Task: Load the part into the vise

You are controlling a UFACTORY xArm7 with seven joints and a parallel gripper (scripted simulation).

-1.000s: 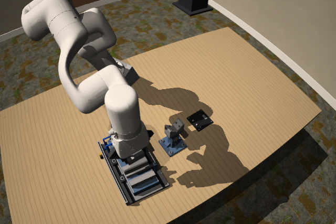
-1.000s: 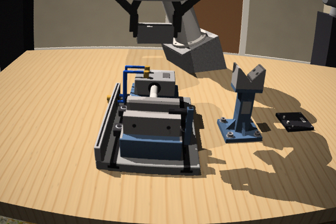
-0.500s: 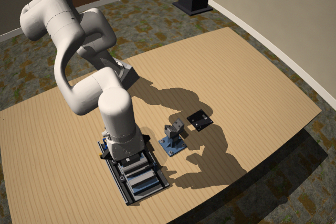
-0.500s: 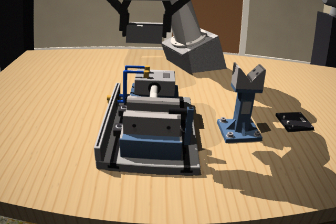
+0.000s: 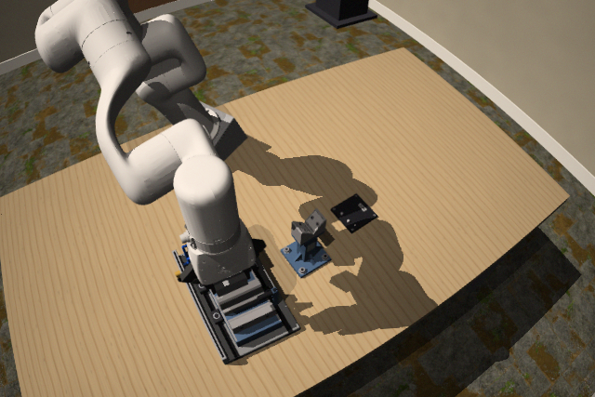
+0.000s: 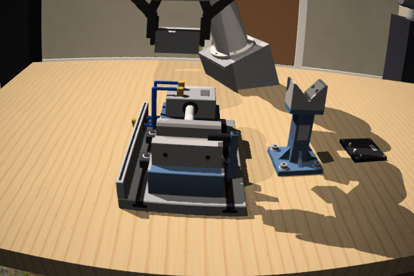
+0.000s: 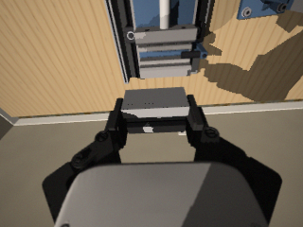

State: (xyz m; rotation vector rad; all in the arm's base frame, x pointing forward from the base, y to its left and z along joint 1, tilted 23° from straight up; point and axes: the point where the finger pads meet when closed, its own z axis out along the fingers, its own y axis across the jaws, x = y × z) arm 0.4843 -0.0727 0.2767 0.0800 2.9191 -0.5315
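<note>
The moving jaw is 30 mm behind my hand, 20 mm to the left of it and 170 mm below it. Also, from my hand: work stop: 10 mm ahead, 70 mm to the left, 160 mm below; part: right at my hand; fixed jaw: 30 mm ahead, 20 mm to the left, 170 mm below.
</note>
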